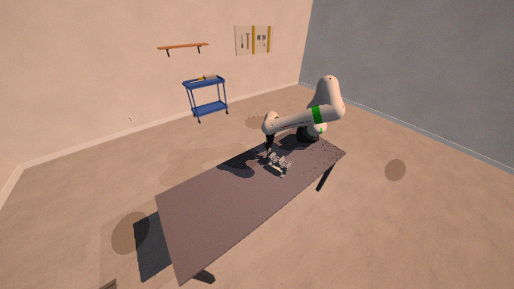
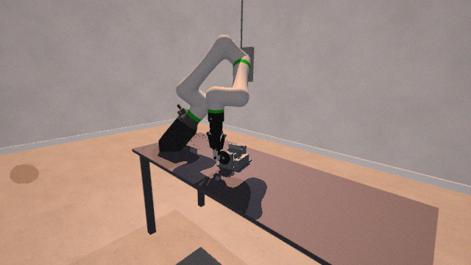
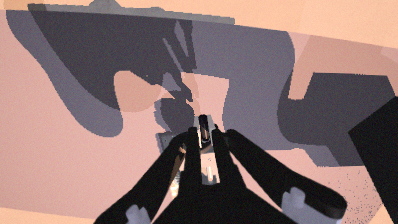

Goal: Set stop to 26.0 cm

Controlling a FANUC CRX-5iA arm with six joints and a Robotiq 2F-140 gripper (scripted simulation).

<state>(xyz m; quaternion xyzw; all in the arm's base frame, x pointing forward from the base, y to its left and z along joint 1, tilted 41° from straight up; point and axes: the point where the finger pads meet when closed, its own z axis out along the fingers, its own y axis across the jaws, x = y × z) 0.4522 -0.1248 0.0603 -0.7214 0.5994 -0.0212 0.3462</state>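
Right now my hand is 20 mm to the right of the handwheel and 20 mm above it. The rest, counted from my hand: grey stop fixture 170 mm to the left, 10 mm below, 10 mm behind.
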